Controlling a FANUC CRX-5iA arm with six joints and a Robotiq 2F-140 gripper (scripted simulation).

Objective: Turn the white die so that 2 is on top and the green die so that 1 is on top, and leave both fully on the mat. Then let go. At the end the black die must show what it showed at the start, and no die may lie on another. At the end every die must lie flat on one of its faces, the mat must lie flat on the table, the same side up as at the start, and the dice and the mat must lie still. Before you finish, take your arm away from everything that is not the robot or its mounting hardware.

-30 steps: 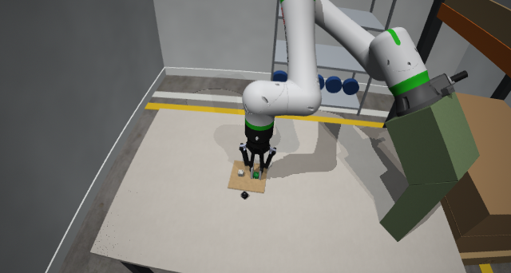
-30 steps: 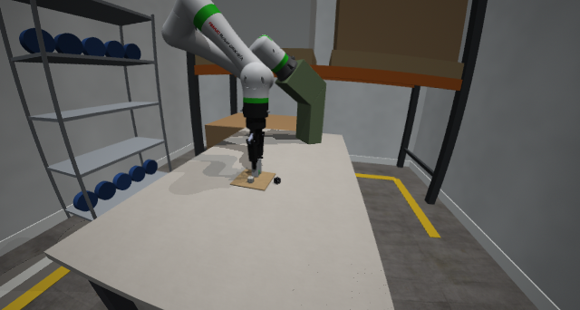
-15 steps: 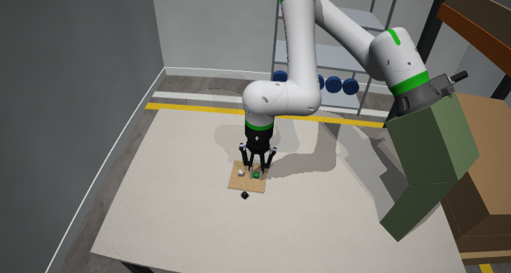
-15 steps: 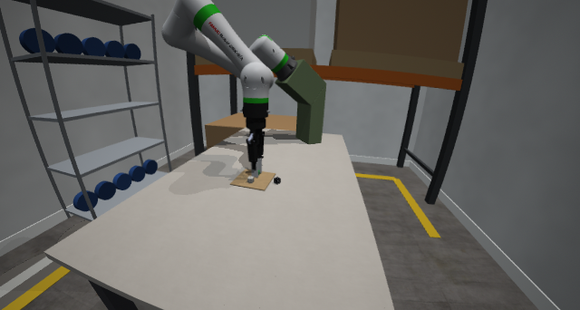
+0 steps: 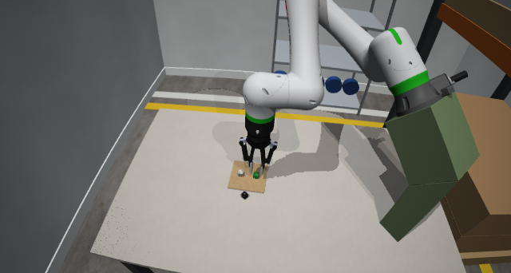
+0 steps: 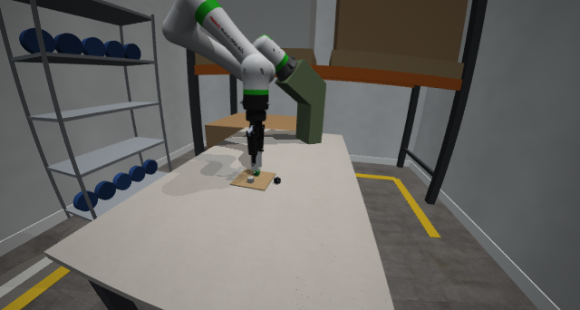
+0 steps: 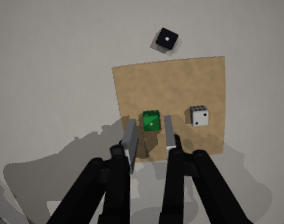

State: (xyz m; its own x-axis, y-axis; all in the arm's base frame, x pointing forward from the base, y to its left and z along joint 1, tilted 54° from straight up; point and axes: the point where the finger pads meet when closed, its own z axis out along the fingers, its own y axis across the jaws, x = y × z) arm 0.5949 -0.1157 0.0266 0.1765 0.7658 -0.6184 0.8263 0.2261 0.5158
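Right now the green die is 50 mm below my hand. Round my hand: mat 30 mm ahead, 10 mm to the right, 70 mm below; then black die 50 mm ahead, 90 mm to the left, 60 mm below; then white die 60 mm ahead, 10 mm to the right, 50 mm below.
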